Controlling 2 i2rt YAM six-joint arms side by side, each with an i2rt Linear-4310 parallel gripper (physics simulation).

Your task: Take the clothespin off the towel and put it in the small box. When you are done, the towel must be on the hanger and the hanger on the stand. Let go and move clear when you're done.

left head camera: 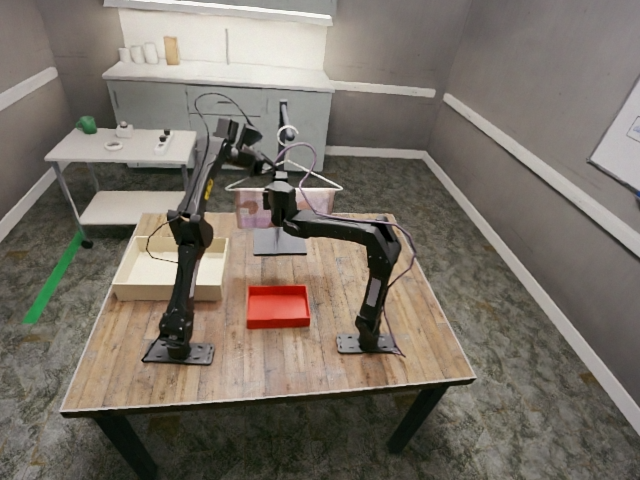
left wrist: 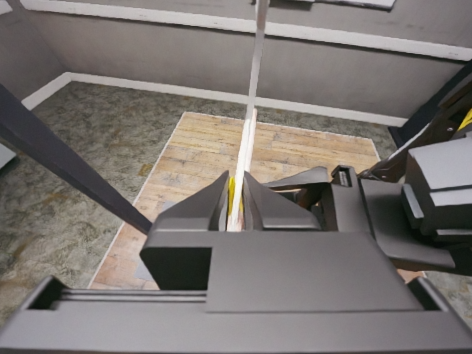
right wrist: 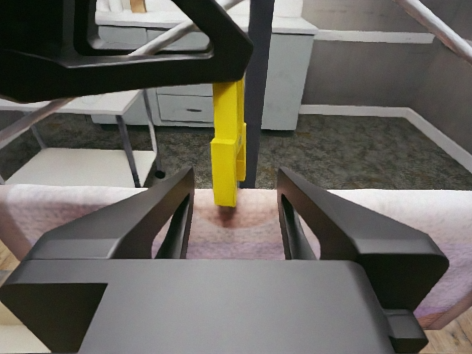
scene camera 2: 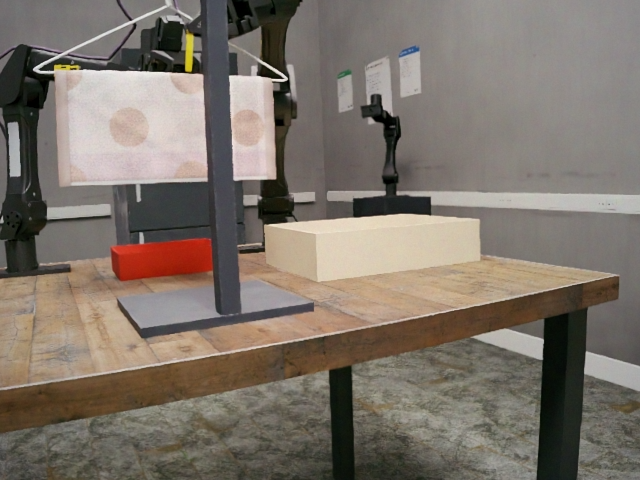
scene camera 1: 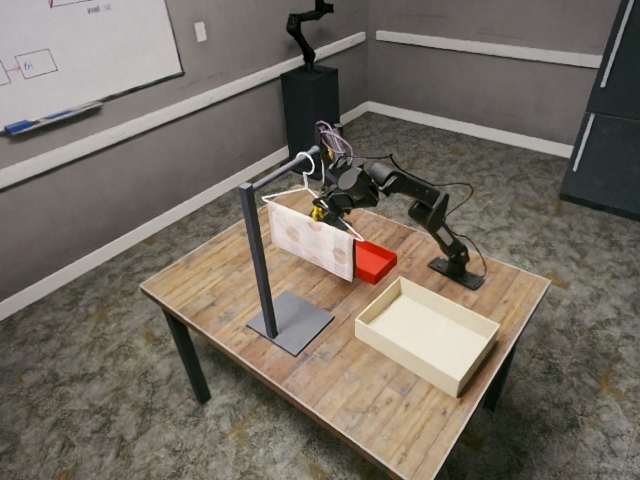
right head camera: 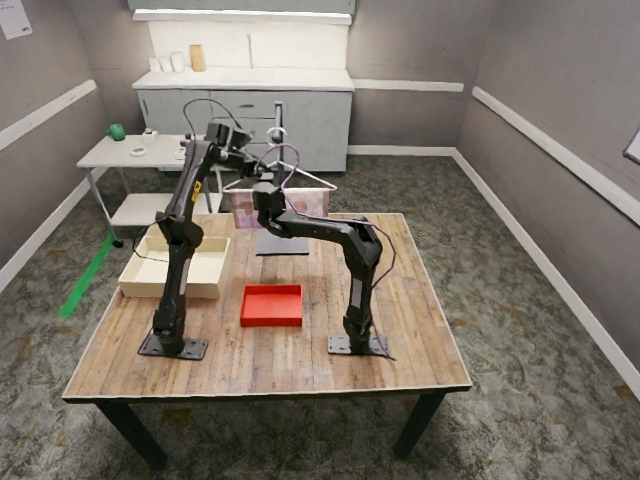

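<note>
The towel (left head camera: pixel 317 204) (scene camera 1: pixel 279 237) (scene camera 2: pixel 93 129) (right wrist: pixel 375 220) is draped over the bar of the white hanger (scene camera 2: pixel 103 34), whose hook is around the arm of the dark stand (scene camera 1: pixel 255 258) (scene camera 2: pixel 222 206). The yellow clothespin (scene camera 2: pixel 189 51) (right wrist: pixel 224 125) is upright at the towel's top edge, near mid-width. My left gripper (left wrist: pixel 235 177) is shut on its upper end; whether its jaws still grip the cloth is unclear. My right gripper (right wrist: pixel 235 177) is partly open and empty, facing the towel, with the clothespin's lower end beyond and between its fingertips. The small red box (left head camera: pixel 278 321) (scene camera 1: pixel 360 266) stands on the table.
A large cream box (left head camera: pixel 168 293) (scene camera 1: pixel 408 361) (scene camera 2: pixel 398 250) stands left of the red box in the head views. The stand's flat base (left head camera: pixel 279 246) (scene camera 1: pixel 294 330) lies below the towel. Both grippers and wrists are close together in front of the hanger.
</note>
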